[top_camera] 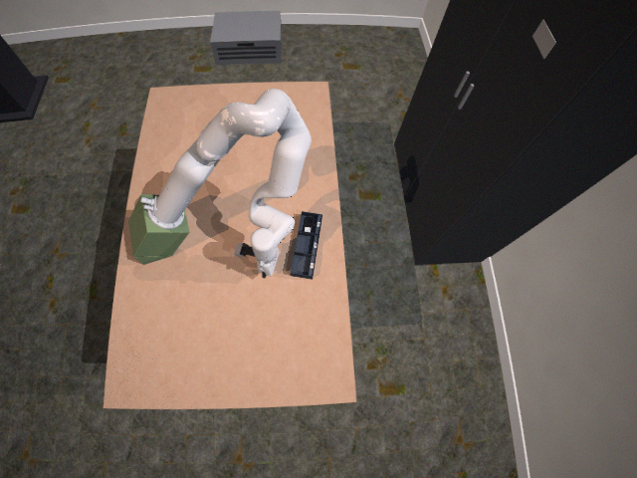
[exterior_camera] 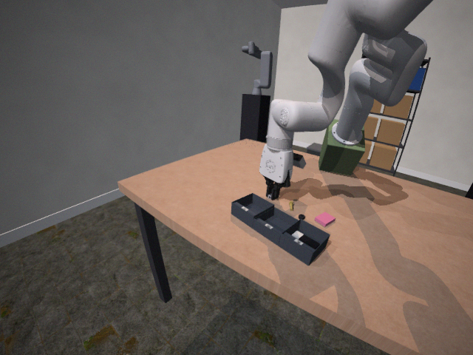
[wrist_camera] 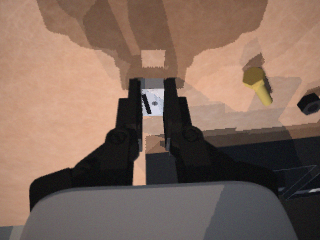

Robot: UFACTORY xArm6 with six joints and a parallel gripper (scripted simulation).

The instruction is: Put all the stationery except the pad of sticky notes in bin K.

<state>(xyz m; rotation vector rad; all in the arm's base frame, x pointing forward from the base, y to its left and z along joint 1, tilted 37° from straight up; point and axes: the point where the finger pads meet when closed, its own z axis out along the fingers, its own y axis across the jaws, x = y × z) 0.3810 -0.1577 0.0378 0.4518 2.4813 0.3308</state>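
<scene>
The black-and-white block lies 16 cm to the left of my hand, 15 cm ahead of it and 1 cm below it. From my hand the other things lie so: yellow bolt 7 cm to the left, 2 cm below, 1 cm ahead; then white sharpener 1 cm below; then black nut 12 cm to the left, 5 cm ahead, 2 cm below.
</scene>
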